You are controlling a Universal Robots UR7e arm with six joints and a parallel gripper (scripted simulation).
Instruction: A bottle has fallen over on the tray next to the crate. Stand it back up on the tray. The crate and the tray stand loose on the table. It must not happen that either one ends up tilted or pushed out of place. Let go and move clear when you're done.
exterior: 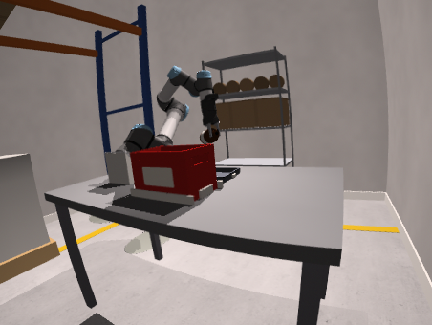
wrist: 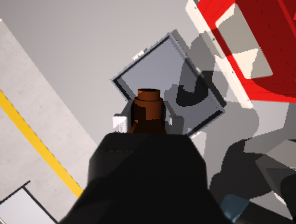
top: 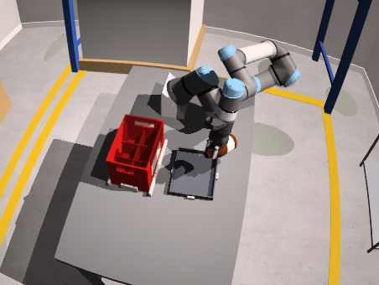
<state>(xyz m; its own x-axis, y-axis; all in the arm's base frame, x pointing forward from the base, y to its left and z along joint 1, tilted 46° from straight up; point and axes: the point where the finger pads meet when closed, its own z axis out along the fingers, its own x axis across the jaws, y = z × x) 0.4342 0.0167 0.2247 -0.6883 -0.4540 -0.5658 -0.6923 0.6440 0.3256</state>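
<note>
The bottle lies 40 mm behind my hand, 30 mm to the left of it and 10 mm below it. From my hand the other things lie so: tray (30 mm behind, 50 mm to the right, 190 mm below); then red crate (50 mm behind, 320 mm to the right, 120 mm below).
</note>
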